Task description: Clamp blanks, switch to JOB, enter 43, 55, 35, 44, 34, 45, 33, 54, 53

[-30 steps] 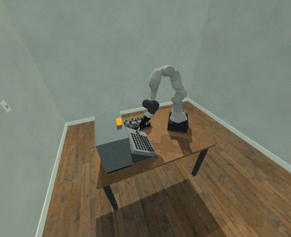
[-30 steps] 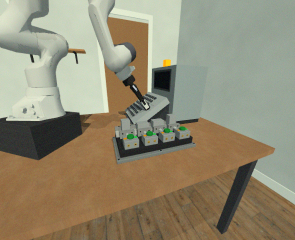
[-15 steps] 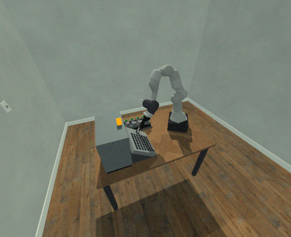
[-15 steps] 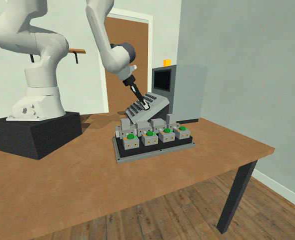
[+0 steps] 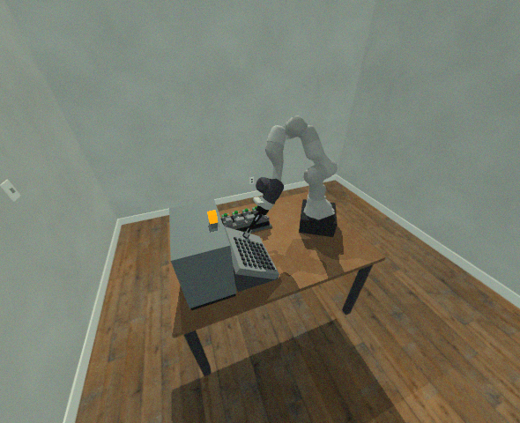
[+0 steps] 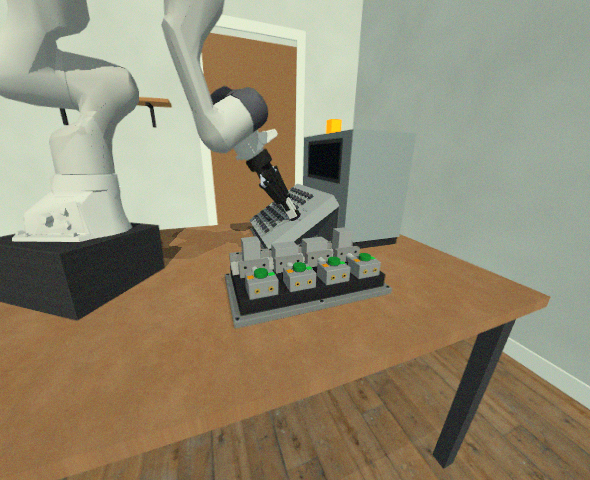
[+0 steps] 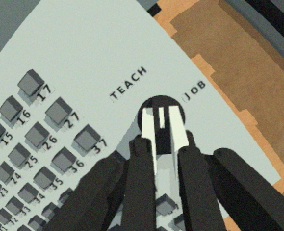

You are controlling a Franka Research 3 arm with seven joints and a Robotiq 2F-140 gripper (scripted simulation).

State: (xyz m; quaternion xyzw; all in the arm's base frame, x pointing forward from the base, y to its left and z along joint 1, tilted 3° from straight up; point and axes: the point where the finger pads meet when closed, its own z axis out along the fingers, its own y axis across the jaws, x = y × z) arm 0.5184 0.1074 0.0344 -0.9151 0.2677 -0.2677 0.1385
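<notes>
The selector knob lies 20 mm ahead of my hand and 20 mm below it. From my hand the other things lie so: sloped keypad (30 mm ahead, 120 mm to the left, 70 mm below); key (30 mm ahead, 160 mm to the left, 10 mm below).
</notes>
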